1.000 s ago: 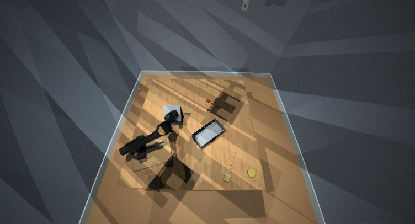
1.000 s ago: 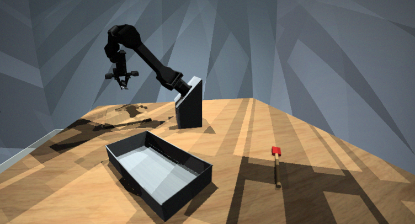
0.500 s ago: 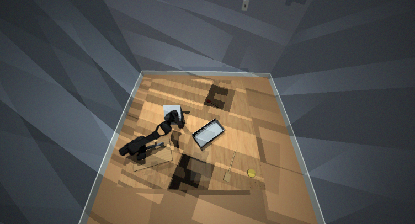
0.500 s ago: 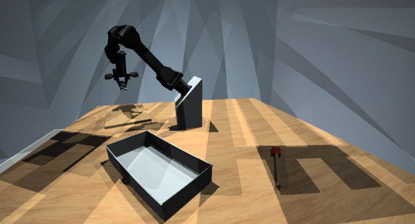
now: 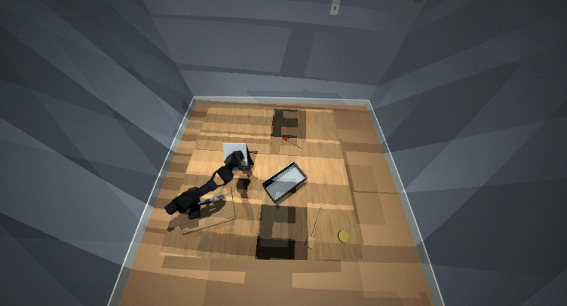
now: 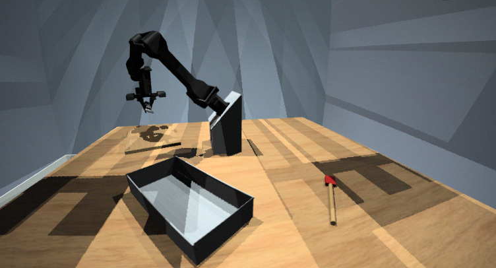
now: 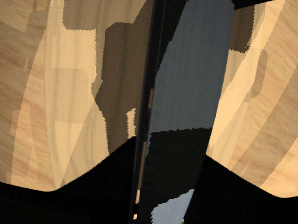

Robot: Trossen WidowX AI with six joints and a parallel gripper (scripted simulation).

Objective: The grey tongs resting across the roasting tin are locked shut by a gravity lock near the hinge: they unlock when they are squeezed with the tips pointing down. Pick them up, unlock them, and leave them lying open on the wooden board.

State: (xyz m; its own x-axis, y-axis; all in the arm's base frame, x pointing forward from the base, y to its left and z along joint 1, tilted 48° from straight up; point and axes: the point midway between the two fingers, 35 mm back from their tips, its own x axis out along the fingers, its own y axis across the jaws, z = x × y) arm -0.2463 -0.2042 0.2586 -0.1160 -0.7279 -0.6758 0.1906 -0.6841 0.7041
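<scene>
Right now the wooden board is 120 mm below my gripper tip and 10 mm ahead of it. Also, from my gripper tip: roasting tin: 570 mm ahead, 140 mm to the left, 100 mm below.
</scene>
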